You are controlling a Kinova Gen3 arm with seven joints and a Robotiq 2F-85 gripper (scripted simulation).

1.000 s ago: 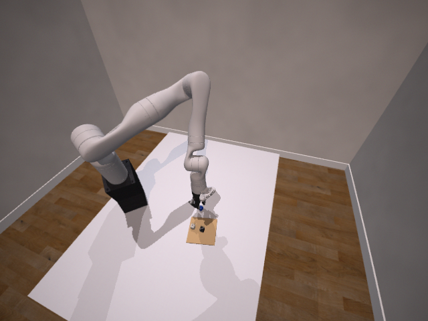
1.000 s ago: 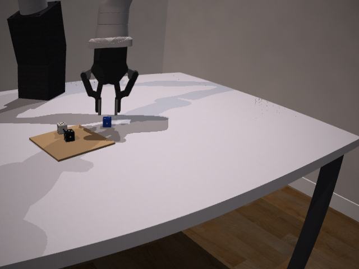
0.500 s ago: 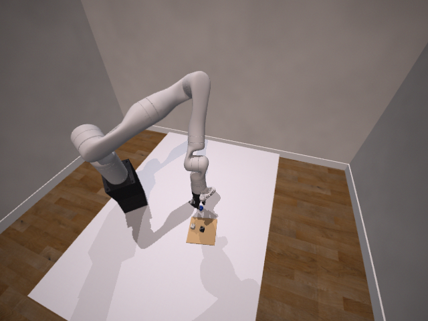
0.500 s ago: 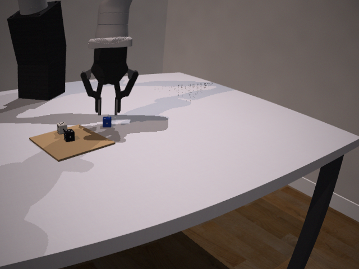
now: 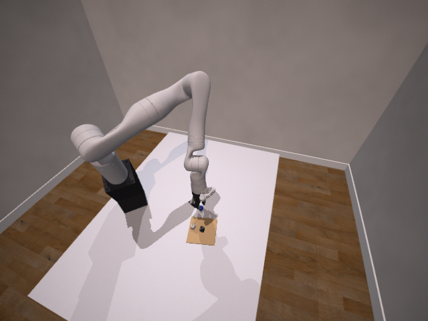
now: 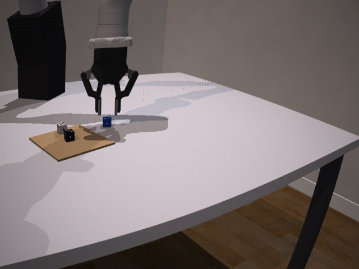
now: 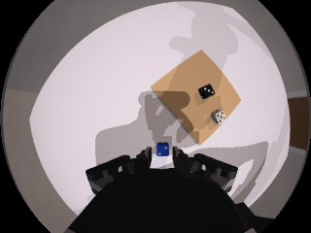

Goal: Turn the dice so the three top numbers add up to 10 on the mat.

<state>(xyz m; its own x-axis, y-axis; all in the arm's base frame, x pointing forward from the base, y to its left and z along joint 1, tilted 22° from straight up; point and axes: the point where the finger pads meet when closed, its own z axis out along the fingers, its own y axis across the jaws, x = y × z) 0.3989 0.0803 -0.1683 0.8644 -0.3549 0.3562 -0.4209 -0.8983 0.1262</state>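
Now: the blue die 4 cm below my hand. Also, from my hand: white die 12 cm to the right, 3 cm below; tan mat 5 cm ahead, 12 cm to the right, 4 cm below; black die 5 cm ahead, 12 cm to the right, 3 cm below.
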